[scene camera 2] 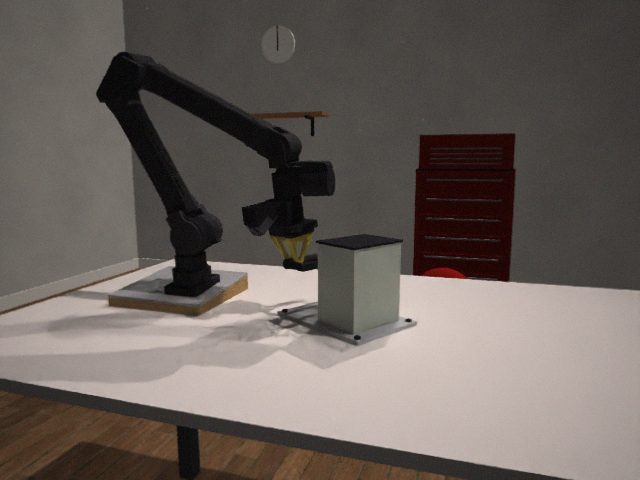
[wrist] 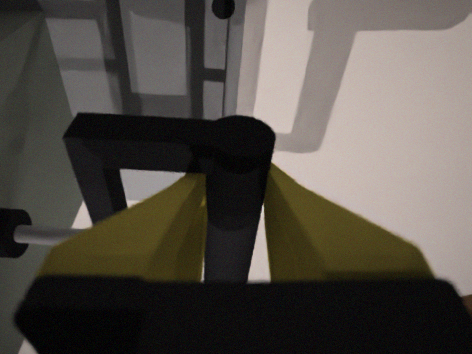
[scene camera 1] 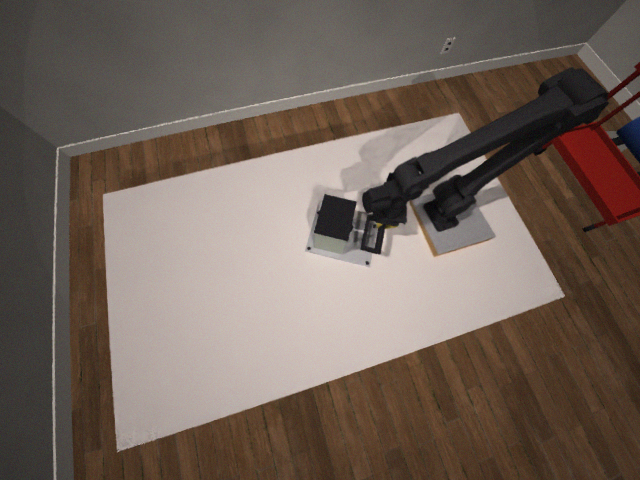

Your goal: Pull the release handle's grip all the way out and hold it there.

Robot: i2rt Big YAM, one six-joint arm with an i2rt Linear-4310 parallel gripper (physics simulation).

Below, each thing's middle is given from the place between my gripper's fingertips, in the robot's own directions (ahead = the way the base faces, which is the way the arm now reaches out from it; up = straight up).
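I can see the grey bolted plate (scene camera 2: 307, 315), and it sits 90 mm below my hand, 30 mm to the right of it and 120 mm ahead of it.
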